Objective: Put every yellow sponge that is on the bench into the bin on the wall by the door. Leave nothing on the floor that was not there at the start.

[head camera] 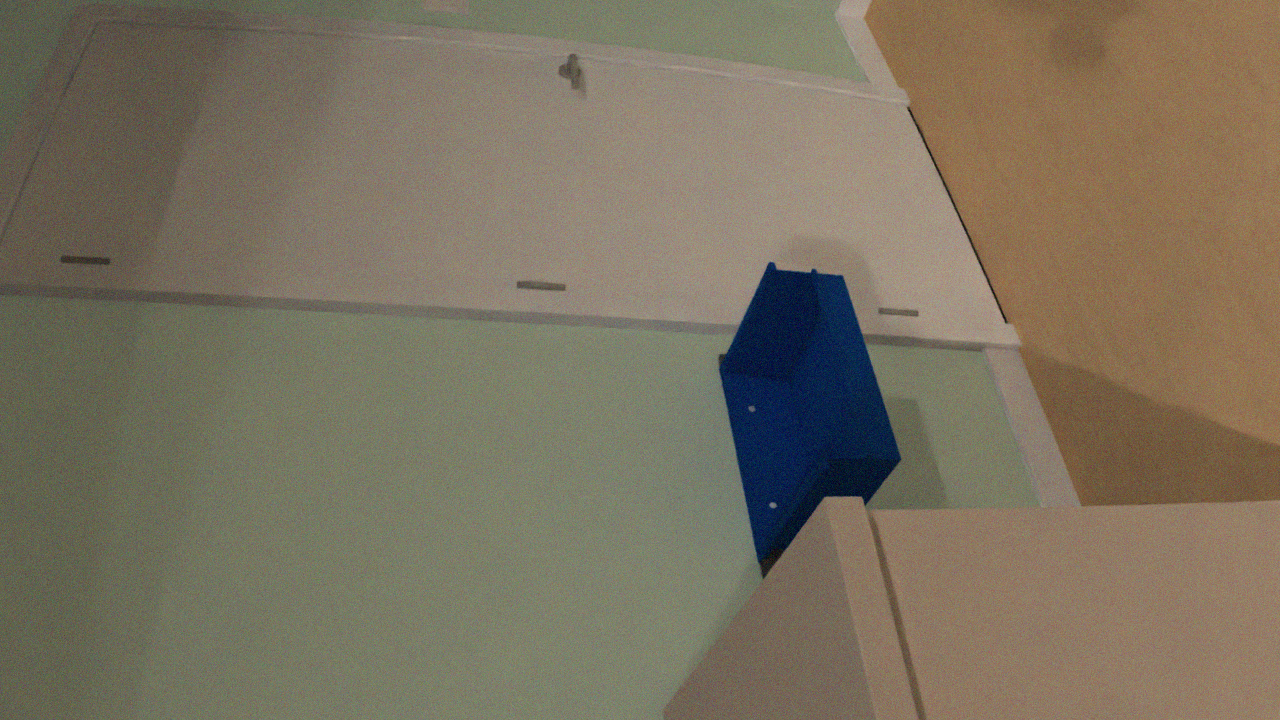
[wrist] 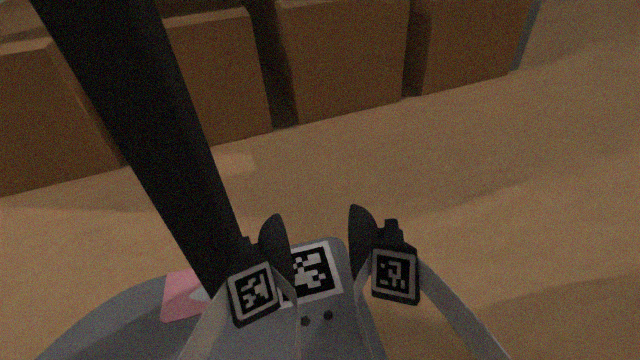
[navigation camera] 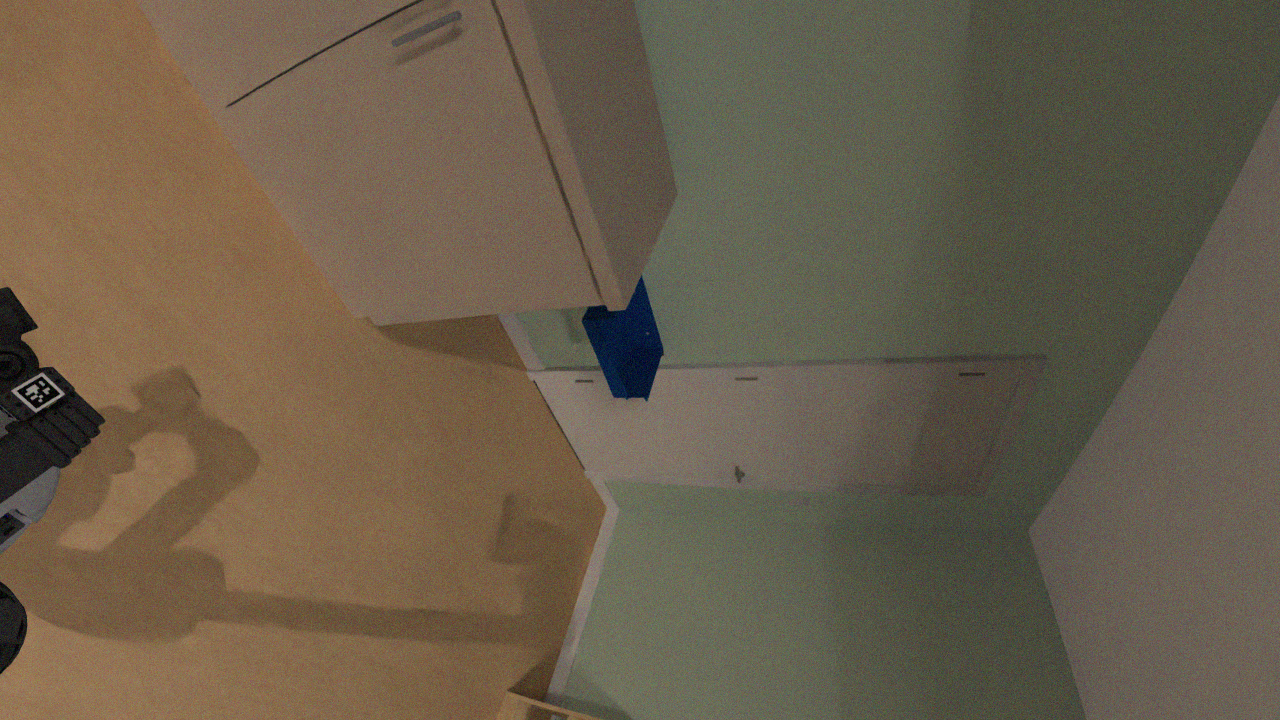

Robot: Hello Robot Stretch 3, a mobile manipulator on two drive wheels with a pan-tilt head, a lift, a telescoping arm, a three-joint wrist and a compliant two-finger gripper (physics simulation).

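Places are measured from the robot's base along level axes (x back, y up, z left), in millimetres.
Pixels of known places: gripper, between the fingertips: (wrist: 317,233).
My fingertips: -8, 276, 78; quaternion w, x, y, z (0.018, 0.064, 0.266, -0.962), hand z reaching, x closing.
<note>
Behind a point stands the place of what it marks, as x, y, z.
The blue bin (head camera: 850,376) {782, 614, -1192} (navigation camera: 626,349) {925, 575, -1423} hangs on the green wall beside the door (head camera: 447,179) {1421, 1202, -1524} (navigation camera: 805,420) {1407, 1256, -1524}. Its back plate with two pale screws shows in the head view; the near corner of a pale bench-like cabinet (head camera: 1074,608) {267, 652, -799} (navigation camera: 402,197) {74, 497, -782} hides one end, and its bottom inside is not fully visible. Part of the cabinet's top shows, with no sponge on that part. No yellow sponge shows in any view. My gripper (wrist: 317,233) {-8, 276, 78} is open, its two dark fingertips apart with nothing between them, above the robot's grey base in the wrist view.
Several brown boxes (wrist: 345,60) {-202, 143, 668} stand in a row on the wooden floor (wrist: 450,165) {-341, 0, 395} in the wrist view. A pink block (wrist: 180,295) {117, 161, 138} shows on the grey base beside the dark mast (wrist: 150,125) {64, 343, 116}. The corner of a wooden shelf (navigation camera: 528,707) {2158, 79, -370} shows at the navigation view's bottom edge.
</note>
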